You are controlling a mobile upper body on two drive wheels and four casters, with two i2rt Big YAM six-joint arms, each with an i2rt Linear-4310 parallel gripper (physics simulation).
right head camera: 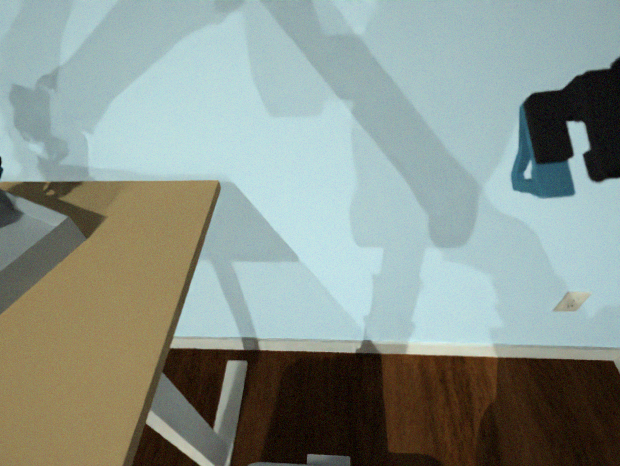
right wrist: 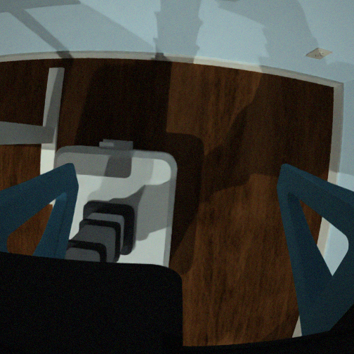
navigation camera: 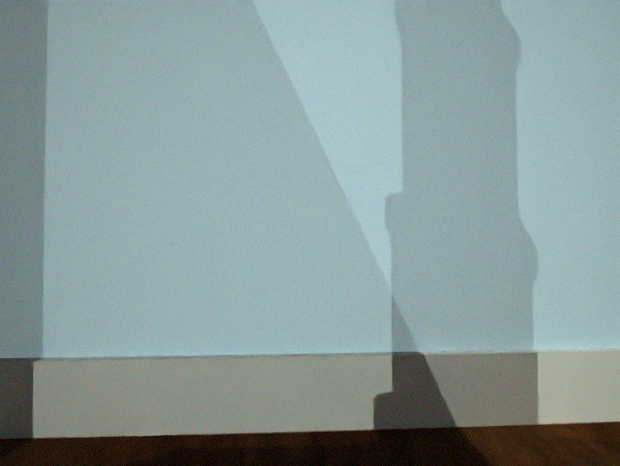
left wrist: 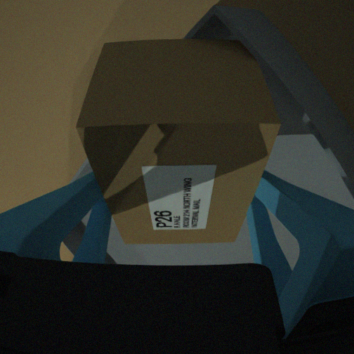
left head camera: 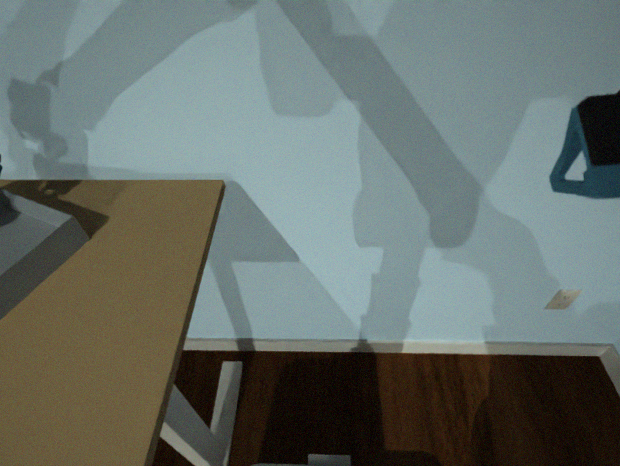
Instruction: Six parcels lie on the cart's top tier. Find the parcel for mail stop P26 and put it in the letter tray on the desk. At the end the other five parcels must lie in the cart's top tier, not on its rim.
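Frame: origin at the left arm's base, x ahead, y left, z up, level; millimetres.
Seen in the pictures: right gripper, fingertip midpoint: (right head camera: 574, 177) (left head camera: 610, 179).
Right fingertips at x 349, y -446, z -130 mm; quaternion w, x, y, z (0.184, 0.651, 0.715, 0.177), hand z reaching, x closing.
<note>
A point is followed by its place in that frame.
My left gripper (left wrist: 178, 175) is shut on a brown box parcel (left wrist: 240, 185), whose white label reads P26, in the left wrist view. The parcel appears over the grey letter tray (left wrist: 300, 65) (left head camera: 47, 265) {z -440, x 483, y 284 mm} (right head camera: 45, 260) {z -435, x 489, y 282 mm}; tray floor shows past it, between the fingers and at its right. Its height above the tray floor cannot be told. The tray stands on the desk (left head camera: 130, 300) {z -460, x 426, y 123 mm} (right head camera: 115, 300) {z -460, x 423, y 132 mm} (left wrist: 40, 100), cut off at the left edge of both head views. My right gripper (right wrist: 177, 174) is open and empty, above the floor. The cart and the other five parcels do not show.
A blue wall (left head camera: 310, 165) {z -451, x 784, y -173 mm} (navigation camera: 200, 200) {z -1132, x 784, y -111 mm} stands behind the desk, with an outlet (left head camera: 563, 299) {z -999, x 782, y -993 mm} (right head camera: 571, 301) {z -999, x 782, y -990 mm} at right. White desk legs (left head camera: 228, 395) (right wrist: 53, 100) stand below the desk top. The robot's pale base (right wrist: 152, 225) is near the legs on the wood floor (right wrist: 225, 230).
</note>
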